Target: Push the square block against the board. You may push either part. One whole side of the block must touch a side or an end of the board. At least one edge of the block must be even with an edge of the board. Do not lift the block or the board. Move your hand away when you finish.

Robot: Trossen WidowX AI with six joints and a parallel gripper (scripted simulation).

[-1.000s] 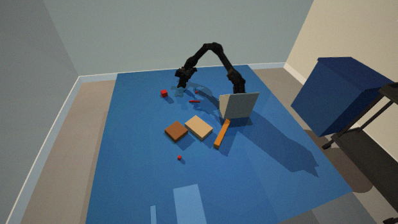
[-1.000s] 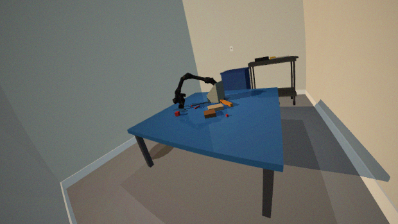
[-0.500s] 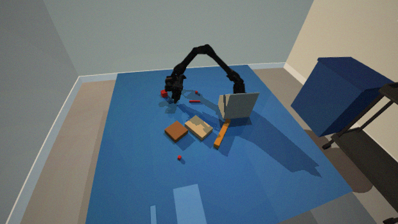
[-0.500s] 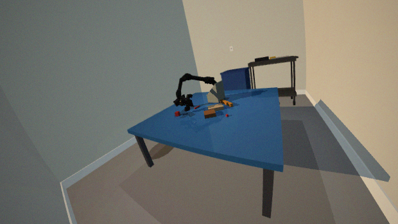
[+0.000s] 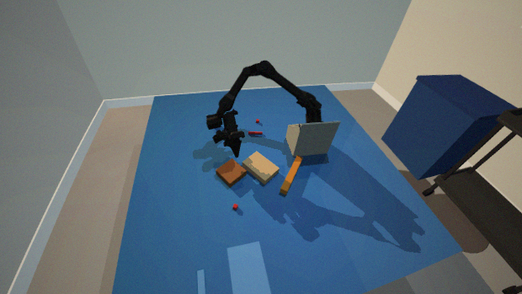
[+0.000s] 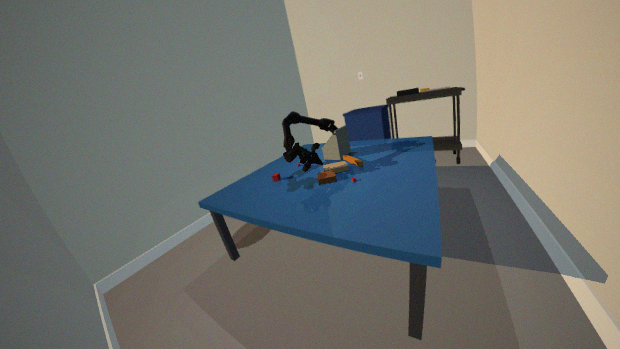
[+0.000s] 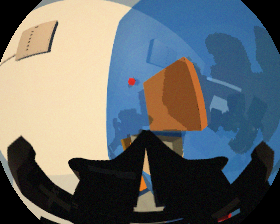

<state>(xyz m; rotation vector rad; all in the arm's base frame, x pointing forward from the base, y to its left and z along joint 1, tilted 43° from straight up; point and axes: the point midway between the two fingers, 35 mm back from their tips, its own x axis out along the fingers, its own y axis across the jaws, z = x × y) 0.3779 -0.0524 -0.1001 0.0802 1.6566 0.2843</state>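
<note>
The tan block lies 11 cm behind my gripper tip, 7 cm below it and 2 cm to the left of it. The rest, counted from my gripper tip: thin red stick (23 cm to the right, 14 cm behind, 8 cm below); then orange bar (25 cm behind, 9 cm to the left, 7 cm below); then brown block (7 cm below, 3 cm to the left, 3 cm ahead).
</note>
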